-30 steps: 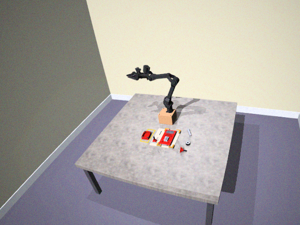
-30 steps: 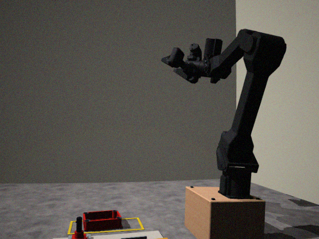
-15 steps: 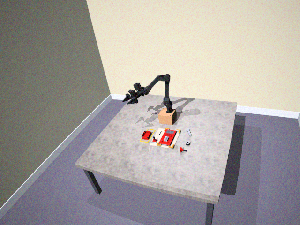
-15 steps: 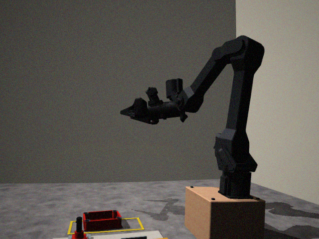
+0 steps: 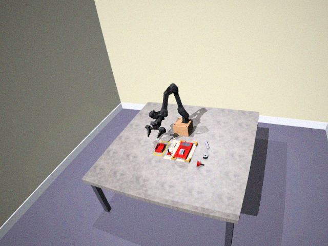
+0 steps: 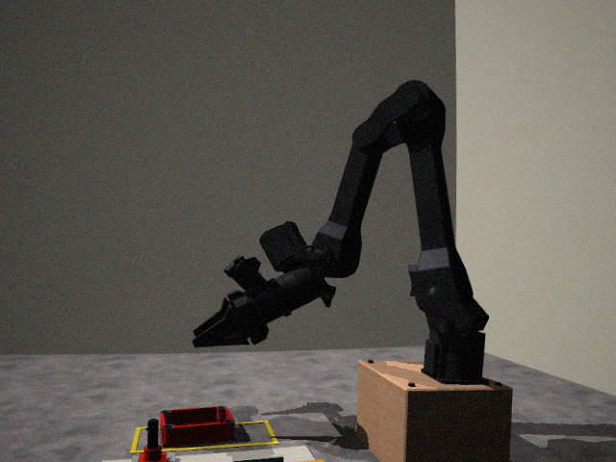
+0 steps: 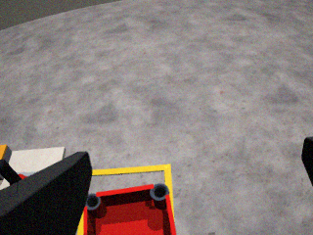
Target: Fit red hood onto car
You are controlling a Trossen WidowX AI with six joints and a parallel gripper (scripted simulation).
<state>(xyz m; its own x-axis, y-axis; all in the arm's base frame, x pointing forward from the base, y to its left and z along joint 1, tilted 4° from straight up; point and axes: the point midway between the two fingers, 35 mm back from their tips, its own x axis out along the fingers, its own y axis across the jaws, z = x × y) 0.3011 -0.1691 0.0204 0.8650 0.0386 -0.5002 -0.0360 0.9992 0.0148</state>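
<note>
Now: gripper tip 1 cm past the red hood, 5 cm to the right of it and 11 cm above it. Round my gripper tip: grey bar (18 cm behind, 43 cm to the left, 12 cm below); white jig (3 cm behind, 25 cm to the left, 11 cm below); grey engine block (27 cm to the left, 10 cm below).
</note>
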